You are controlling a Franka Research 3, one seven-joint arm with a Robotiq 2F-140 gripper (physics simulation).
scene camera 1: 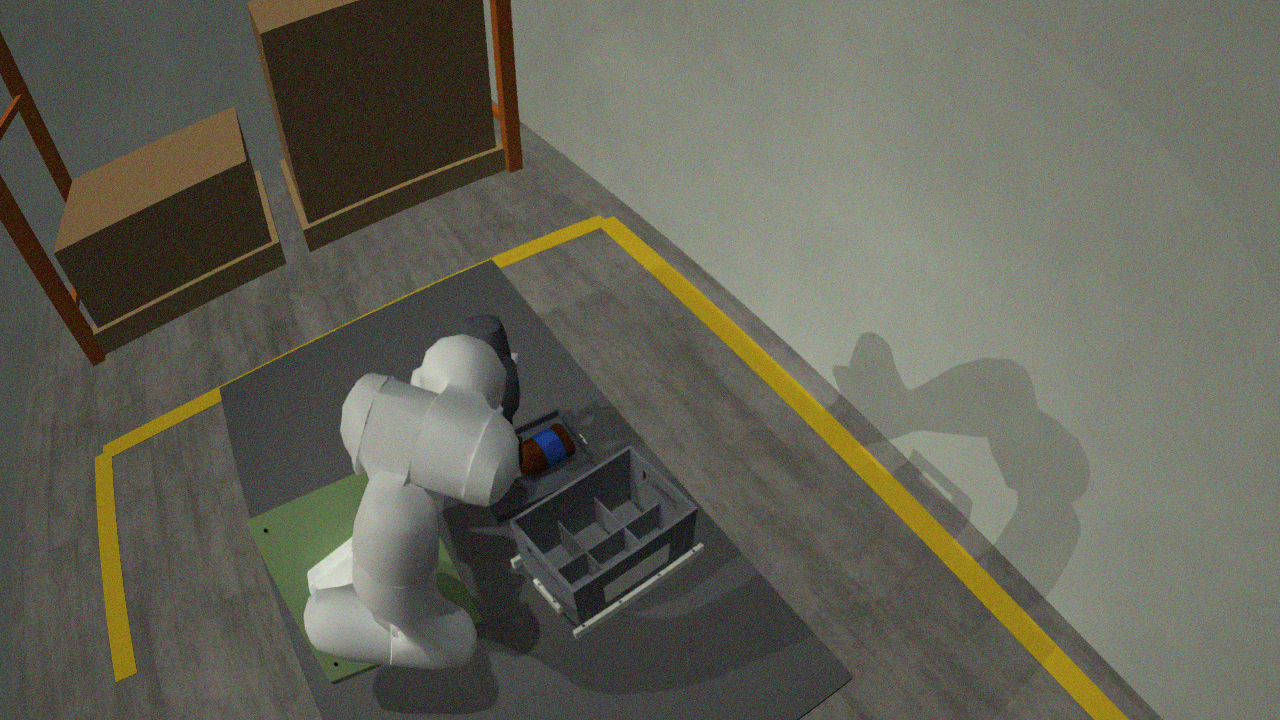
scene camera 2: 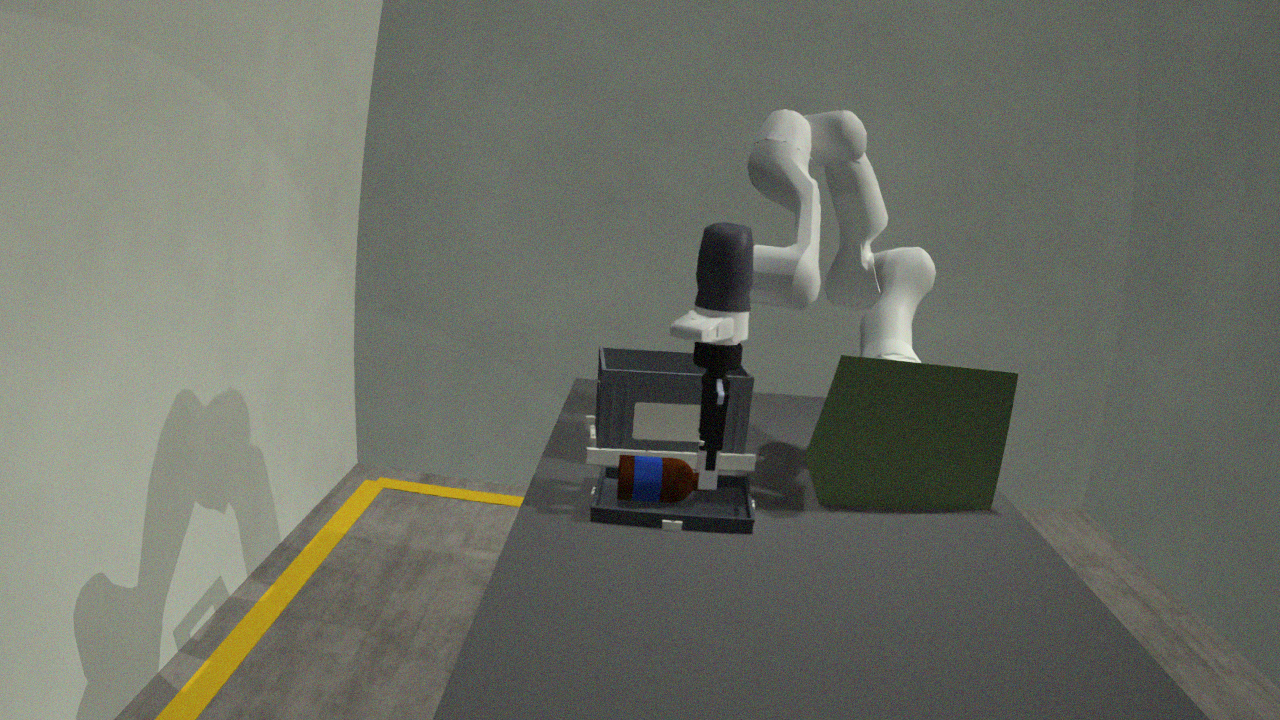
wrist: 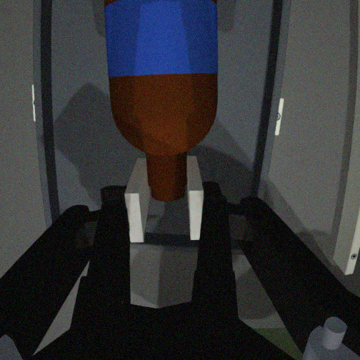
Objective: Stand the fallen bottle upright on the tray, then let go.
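The brown bottle with a blue label (scene camera 1: 547, 445) (scene camera 2: 648, 479) (wrist: 162, 40) lies on its side on the dark tray (scene camera 1: 539, 421) (scene camera 2: 626, 516) (wrist: 46, 100). In scene camera 2 its neck points right. My gripper (scene camera 2: 706, 470) (wrist: 167, 175) points down at the neck end and is shut on the bottle's neck, with one pale finger pad against each side in the wrist view. The bottle's body rests within the tray's rim. In scene camera 1 the arm hides the fingers and the neck.
A grey divided crate (scene camera 1: 684, 530) (scene camera 2: 648, 386) stands close beside the tray, with pale rails at its base. A green panel (scene camera 1: 299, 514) (scene camera 2: 913, 438) is near the arm's base. Large boxes (scene camera 1: 384, 107) (scene camera 1: 161, 188) stand on an orange-posted rack (scene camera 1: 506, 89) farther off.
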